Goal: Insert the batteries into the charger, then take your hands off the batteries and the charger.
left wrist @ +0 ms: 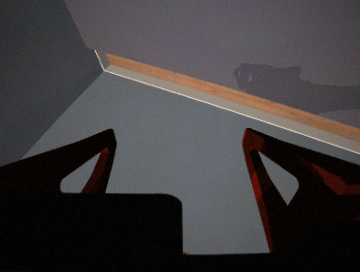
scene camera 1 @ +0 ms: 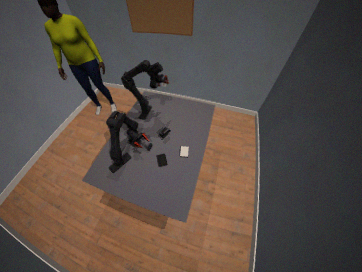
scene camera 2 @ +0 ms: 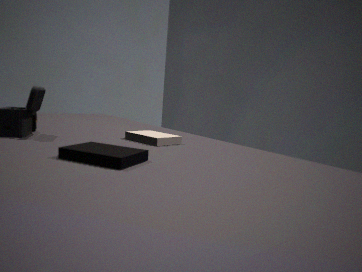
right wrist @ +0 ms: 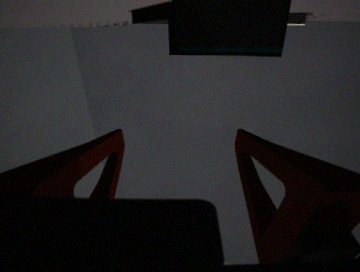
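Pixels of known places: left gripper, fingertip midpoint: [left wrist: 179, 135] [scene camera 1: 164, 84]; right gripper, fingertip midpoint: [scene camera 1: 146, 144] [right wrist: 179, 137]; left arm's base, link origin: [scene camera 1: 145, 112]; right arm's base, link origin: [scene camera 1: 120, 162].
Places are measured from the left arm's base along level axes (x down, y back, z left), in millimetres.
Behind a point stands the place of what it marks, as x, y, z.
A dark block [scene camera 1: 148, 146] {-41, -228, -401} [right wrist: 227, 27] {-27, -225, -389} with a teal lower edge is just beyond the fingertips of my right gripper [scene camera 1: 142, 140] {-91, -223, -415} [right wrist: 179, 137] {-91, -223, -415}, which is open with nothing between its fingers. Whether the block is a battery, and what bears it, I cannot tell. A small black device [scene camera 1: 164, 132] {-92, -328, -255} [scene camera 2: 16, 122] {-28, -295, -254} with a slanted upright piece stands on the mat and looks like the charger; its slots are too small to make out. My left gripper [scene camera 1: 163, 80] {-319, -214, 102} [left wrist: 179, 135] {-319, -214, 102} is open and empty, raised at the back. Separate batteries cannot be identified for certain.
A flat black slab [scene camera 1: 162, 160] {-15, -384, -478} [scene camera 2: 102, 155] {-14, -360, -509} and a flat cream slab [scene camera 1: 184, 151] {-15, -535, -346} [scene camera 2: 153, 137] {-15, -510, -385} lie on the grey mat [scene camera 1: 150, 195] {0, -393, -767}. The black slab also shows behind the block in the right wrist view. A person in a yellow top [scene camera 1: 75, 42] stands behind the arms.
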